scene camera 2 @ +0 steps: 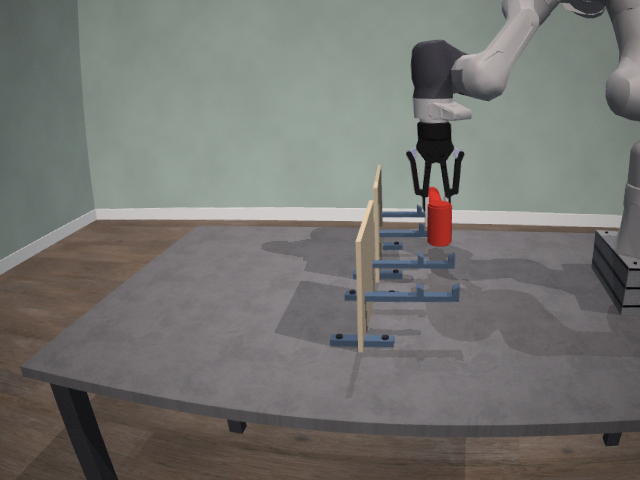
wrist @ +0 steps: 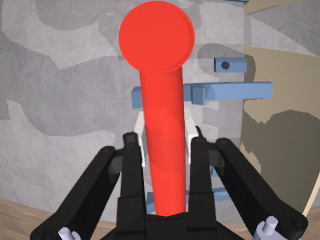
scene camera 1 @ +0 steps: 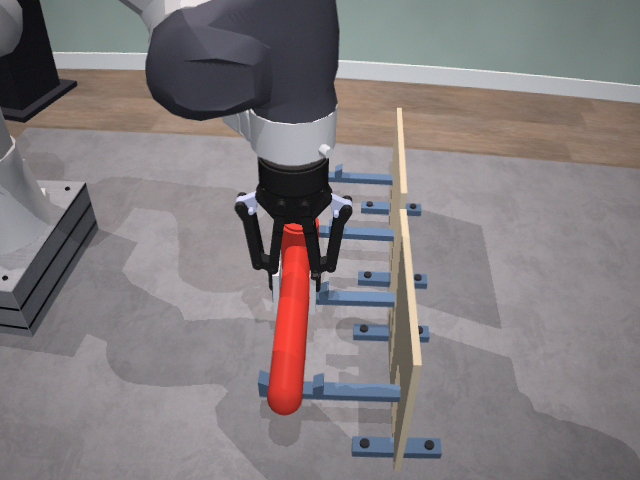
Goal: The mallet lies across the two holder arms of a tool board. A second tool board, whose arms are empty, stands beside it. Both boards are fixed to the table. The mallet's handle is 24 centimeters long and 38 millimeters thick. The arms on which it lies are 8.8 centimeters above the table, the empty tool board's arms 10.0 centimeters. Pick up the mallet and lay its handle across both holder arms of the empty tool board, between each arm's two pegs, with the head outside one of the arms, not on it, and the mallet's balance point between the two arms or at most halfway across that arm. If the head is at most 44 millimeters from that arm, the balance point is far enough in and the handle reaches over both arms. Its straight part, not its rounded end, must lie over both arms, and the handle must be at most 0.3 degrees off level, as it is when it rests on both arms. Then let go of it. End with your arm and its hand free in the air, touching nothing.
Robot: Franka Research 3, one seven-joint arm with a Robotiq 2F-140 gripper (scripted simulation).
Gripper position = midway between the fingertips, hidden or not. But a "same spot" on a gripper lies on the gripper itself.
My gripper shows in scene camera 2, in the wrist view and in scene camera 1 (pixel 295 306). A mallet shows in scene camera 2 (pixel 439 212), in the wrist view and in scene camera 1. One and the same spot on the mallet: (wrist: pixel 157 45) is (scene camera 1: pixel 298 224). The same spot on my gripper: (wrist: pixel 257 204) is (scene camera 2: pixel 415 162).
